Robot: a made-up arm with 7 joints. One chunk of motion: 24 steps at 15 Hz.
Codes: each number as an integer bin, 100 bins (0 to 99) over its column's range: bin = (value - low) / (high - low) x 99, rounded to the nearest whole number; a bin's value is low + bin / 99 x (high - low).
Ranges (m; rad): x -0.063..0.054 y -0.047..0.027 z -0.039..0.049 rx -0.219..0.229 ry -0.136..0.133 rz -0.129..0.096
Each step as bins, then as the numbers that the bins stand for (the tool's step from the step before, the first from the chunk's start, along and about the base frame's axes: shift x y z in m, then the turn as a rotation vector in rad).
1 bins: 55 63 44 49 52 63
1 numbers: 0.00200 0.00009 0.00011 0.00274 0.00529 0.01418
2 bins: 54 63 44 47 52 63
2 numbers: 0.00082 0.00009 0.00011 -0.00631 0.00529 0.01418
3 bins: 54 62 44 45 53 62
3 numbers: 0.00082 -0.00066 0.00011 -0.01536 0.00801 0.01191
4 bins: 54 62 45 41 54 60
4 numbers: 0.00082 -0.00066 0.00100 -0.03346 0.01073 0.00736
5 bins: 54 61 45 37 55 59
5 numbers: 0.00082 -0.00140 0.00100 -0.05157 0.01344 0.00509
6 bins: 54 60 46 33 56 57
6 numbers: 0.00082 -0.00215 0.00189 -0.06967 0.01616 0.00055
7 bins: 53 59 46 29 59 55
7 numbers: -0.00036 -0.00290 0.00189 -0.08777 0.02431 -0.00400
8 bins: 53 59 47 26 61 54
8 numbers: -0.00036 -0.00290 0.00278 -0.10134 0.02975 -0.00627
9 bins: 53 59 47 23 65 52
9 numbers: -0.00036 -0.00290 0.00278 -0.11492 0.04062 -0.01082
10 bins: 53 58 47 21 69 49
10 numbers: -0.00036 -0.00365 0.00278 -0.12397 0.05148 -0.01764
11 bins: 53 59 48 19 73 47
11 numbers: -0.00036 -0.00290 0.00367 -0.13302 0.06235 -0.02218
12 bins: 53 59 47 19 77 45
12 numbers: -0.00036 -0.00290 0.00278 -0.13302 0.07322 -0.02673
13 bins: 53 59 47 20 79 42
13 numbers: -0.00036 -0.00290 0.00278 -0.12849 0.07866 -0.03355
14 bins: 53 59 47 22 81 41
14 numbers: -0.00036 -0.00290 0.00278 -0.11944 0.08409 -0.03582
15 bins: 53 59 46 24 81 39
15 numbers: -0.00036 -0.00290 0.00189 -0.11039 0.08409 -0.04036
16 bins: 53 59 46 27 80 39
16 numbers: -0.00036 -0.00290 0.00189 -0.09682 0.08137 -0.04036
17 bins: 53 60 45 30 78 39
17 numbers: -0.00036 -0.00215 0.00100 -0.08324 0.07594 -0.04036
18 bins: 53 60 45 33 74 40
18 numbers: -0.00036 -0.00215 0.00100 -0.06967 0.06507 -0.03809
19 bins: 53 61 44 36 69 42
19 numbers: -0.00036 -0.00140 0.00011 -0.05609 0.05148 -0.03355
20 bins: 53 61 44 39 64 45
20 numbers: -0.00036 -0.00140 0.00011 -0.04252 0.03790 -0.02673
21 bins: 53 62 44 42 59 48
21 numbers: -0.00036 -0.00066 0.00011 -0.02894 0.02431 -0.01991
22 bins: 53 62 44 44 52 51
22 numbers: -0.00036 -0.00066 0.00011 -0.01989 0.00529 -0.01309
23 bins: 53 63 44 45 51 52
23 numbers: -0.00036 0.00009 0.00011 -0.01536 0.00258 -0.01082
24 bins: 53 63 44 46 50 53
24 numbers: -0.00036 0.00009 0.00011 -0.01084 -0.00014 -0.00855
